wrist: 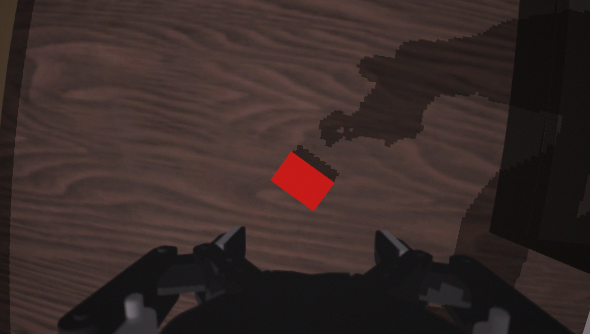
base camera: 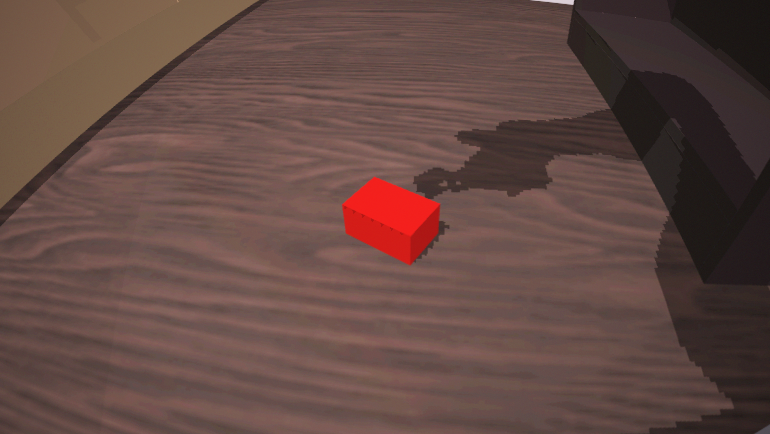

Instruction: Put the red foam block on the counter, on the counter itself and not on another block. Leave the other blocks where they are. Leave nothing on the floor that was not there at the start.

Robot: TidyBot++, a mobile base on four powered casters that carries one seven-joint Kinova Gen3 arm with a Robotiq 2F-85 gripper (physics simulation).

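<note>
The red foam block [base camera: 390, 221] [wrist: 303, 181] lies flat on the wooden floor [base camera: 242, 323] [wrist: 150, 200], turned at a slant. In the wrist view it shows a little above the middle of the gap between the fingertips. My gripper [wrist: 309, 243] is open and points down at the floor, with its fingers wide apart. It is above the floor and apart from the block; the exact height is hard to tell. The gripper does not show in the base camera view. The counter top and the other blocks do not show in either view.
A tan cabinet front [base camera: 64, 64] runs along the left, with a dark strip at its base. A dark shelf unit [base camera: 722, 253] [wrist: 540, 200] stands at the right. The arm's shadow [base camera: 517, 156] [wrist: 395, 95] falls on the floor between the block and this unit.
</note>
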